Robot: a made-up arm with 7 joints.
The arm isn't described. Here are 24 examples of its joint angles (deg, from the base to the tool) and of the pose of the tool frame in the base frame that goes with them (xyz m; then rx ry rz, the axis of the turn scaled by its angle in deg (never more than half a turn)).
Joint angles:
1: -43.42 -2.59 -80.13 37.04 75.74 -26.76 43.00
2: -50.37 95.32 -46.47 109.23 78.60 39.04 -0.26
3: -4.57 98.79 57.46 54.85 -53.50 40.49 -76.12
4: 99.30 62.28 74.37 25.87 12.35 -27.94 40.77
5: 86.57 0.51 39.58 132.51 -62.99 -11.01 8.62
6: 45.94 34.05 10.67 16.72 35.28 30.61 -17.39
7: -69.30 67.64 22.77 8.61 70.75 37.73 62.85
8: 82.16 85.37 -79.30 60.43 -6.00 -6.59 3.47
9: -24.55 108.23 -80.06 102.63 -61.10 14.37 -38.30
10: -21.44 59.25 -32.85 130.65 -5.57 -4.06 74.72
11: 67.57 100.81 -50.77 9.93 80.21 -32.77 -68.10
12: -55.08 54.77 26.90 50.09 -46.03 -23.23 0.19
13: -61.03 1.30 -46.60 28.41 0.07 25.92 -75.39
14: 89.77 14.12 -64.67 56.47 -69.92 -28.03 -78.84
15: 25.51 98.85 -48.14 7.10 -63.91 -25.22 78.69
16: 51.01 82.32 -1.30 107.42 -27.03 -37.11 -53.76
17: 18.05 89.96 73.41 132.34 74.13 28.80 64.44
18: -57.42 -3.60 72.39 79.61 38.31 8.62 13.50
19: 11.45 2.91 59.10 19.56 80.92 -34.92 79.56
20: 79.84 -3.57 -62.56 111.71 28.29 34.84 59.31
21: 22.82 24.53 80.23 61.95 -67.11 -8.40 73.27
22: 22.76 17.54 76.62 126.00 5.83 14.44 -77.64
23: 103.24 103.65 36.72 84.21 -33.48 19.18 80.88
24: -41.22 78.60 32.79 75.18 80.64 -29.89 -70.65
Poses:
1: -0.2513 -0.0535 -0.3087 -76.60 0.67 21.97
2: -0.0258 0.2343 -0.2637 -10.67 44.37 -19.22
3: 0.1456 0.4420 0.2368 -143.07 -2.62 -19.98
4: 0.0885 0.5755 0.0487 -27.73 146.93 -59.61
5: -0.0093 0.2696 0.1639 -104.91 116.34 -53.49
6: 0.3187 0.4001 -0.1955 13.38 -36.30 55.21
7: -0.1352 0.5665 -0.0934 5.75 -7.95 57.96
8: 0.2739 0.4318 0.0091 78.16 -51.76 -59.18
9: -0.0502 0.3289 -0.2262 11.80 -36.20 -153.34
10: 0.1352 0.0652 -0.1561 -62.43 -24.40 -119.39
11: -0.0328 0.5928 0.0474 -110.41 59.61 -107.58
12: 0.0087 0.4866 -0.2333 38.99 -4.71 -79.36
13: -0.3313 0.0455 -0.2906 41.37 18.74 -68.39
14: 0.3776 0.0069 0.1008 -42.06 117.31 35.09
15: 0.0021 0.5944 0.0506 -3.93 84.13 -26.75
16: 0.1864 0.2234 0.2013 -68.71 112.52 35.14
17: -0.0054 0.1178 0.2121 14.50 -93.64 -116.15
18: -0.1598 0.3892 -0.2035 43.09 -39.56 61.28
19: 0.1360 0.2400 -0.4231 -3.73 -125.12 76.60
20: 0.0758 -0.1055 0.1113 -50.59 -58.71 -146.99
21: 0.1091 0.4912 -0.1486 15.30 -43.71 -10.79
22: 0.0259 0.3526 0.0771 -82.18 63.87 -126.76
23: -0.2610 0.2939 0.1737 95.56 -89.30 22.57
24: 0.2400 0.4092 -0.0800 67.98 -88.61 77.33
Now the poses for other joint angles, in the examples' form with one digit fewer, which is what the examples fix.
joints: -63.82 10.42 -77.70 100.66 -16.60 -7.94 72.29
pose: -0.127 -0.114 -0.129 -141.6 -21.1 -58.9
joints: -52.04 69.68 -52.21 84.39 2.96 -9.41 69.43
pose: -0.115 0.248 -0.312 -82.9 41.8 -66.4
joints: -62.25 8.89 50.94 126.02 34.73 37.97 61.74
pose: 0.086 0.314 -0.120 -34.9 -46.5 0.4
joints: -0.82 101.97 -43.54 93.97 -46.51 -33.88 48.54
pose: 0.205 0.329 -0.164 -0.7 37.0 -143.4
